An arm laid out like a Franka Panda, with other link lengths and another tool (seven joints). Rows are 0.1 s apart.
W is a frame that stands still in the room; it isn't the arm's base.
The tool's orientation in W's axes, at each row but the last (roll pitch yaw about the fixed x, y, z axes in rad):
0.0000 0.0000 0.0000
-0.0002 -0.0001 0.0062
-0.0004 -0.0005 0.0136
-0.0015 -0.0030 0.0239
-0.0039 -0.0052 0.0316
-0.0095 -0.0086 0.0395
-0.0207 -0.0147 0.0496
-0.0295 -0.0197 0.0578
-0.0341 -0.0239 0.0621
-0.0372 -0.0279 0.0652
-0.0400 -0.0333 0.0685
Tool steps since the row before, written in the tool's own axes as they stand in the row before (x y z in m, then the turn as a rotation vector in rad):
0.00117 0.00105 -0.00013 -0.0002 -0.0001 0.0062
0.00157 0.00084 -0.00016 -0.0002 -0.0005 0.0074
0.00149 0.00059 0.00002 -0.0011 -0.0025 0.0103
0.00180 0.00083 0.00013 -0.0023 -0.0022 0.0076
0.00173 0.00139 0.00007 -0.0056 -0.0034 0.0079
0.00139 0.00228 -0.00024 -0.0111 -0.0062 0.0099
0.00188 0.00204 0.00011 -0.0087 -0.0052 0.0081
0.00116 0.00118 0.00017 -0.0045 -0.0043 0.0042
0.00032 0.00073 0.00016 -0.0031 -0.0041 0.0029
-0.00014 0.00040 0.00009 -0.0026 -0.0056 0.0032
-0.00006 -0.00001 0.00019 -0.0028 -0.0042 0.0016
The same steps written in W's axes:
0.00117 0.00105 -0.00013 -0.0002 -0.0001 0.0062
0.00156 0.00085 -0.00016 -0.0002 -0.0005 0.0074
0.00148 0.00061 0.00002 -0.0011 -0.0025 0.0103
0.00178 0.00087 0.00013 -0.0023 -0.0022 0.0076
0.00168 0.00144 0.00007 -0.0055 -0.0035 0.0079
0.00130 0.00233 -0.00025 -0.0109 -0.0065 0.0099
0.00178 0.00213 0.00010 -0.0086 -0.0055 0.0081
0.00109 0.00125 0.00016 -0.0043 -0.0044 0.0042
0.00027 0.00075 0.00014 -0.0029 -0.0042 0.0030
-0.00017 0.00039 0.00007 -0.0023 -0.0056 0.0033
-0.00007 -0.00001 0.00019 -0.0026 -0.0043 0.0017

